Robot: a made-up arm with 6 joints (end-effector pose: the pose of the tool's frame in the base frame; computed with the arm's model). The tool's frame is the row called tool.
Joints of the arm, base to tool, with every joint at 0 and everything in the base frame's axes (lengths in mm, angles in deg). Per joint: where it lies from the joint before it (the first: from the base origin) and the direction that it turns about. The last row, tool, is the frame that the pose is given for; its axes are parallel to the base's.
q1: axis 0 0 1 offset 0.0 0.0 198.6
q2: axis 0 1 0 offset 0.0 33.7 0.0
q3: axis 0 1 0 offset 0.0 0.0 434.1
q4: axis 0 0 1 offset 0.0 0.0 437.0
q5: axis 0 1 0 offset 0.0 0.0 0.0
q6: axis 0 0 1 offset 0.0 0.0 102.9
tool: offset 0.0 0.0 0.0
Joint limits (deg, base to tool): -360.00..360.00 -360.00..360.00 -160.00..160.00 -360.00..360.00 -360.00..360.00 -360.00..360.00
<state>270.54 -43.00 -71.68 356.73 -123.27 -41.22</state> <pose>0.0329 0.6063 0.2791 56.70 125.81 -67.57</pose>
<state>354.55 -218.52 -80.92 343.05 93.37 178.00</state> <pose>0.6912 -0.0622 -0.0148 157.85 -11.59 35.02</pose>
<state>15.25 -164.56 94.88 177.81 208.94 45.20</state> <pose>-0.4171 -0.0808 -0.0527 -91.14 27.08 -95.02</pose>
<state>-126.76 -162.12 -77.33 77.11 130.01 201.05</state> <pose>-0.0175 -0.2081 -0.4182 -28.50 75.44 -28.00</pose>
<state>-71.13 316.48 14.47 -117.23 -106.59 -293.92</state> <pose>-0.0331 0.4721 0.8916 -105.01 52.47 -109.83</pose>
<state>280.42 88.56 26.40 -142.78 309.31 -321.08</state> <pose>0.2365 -0.8335 -0.0599 -53.28 142.39 -32.60</pose>
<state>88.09 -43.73 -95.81 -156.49 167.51 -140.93</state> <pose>-0.0416 -0.5018 0.2430 -30.41 50.73 93.84</pose>
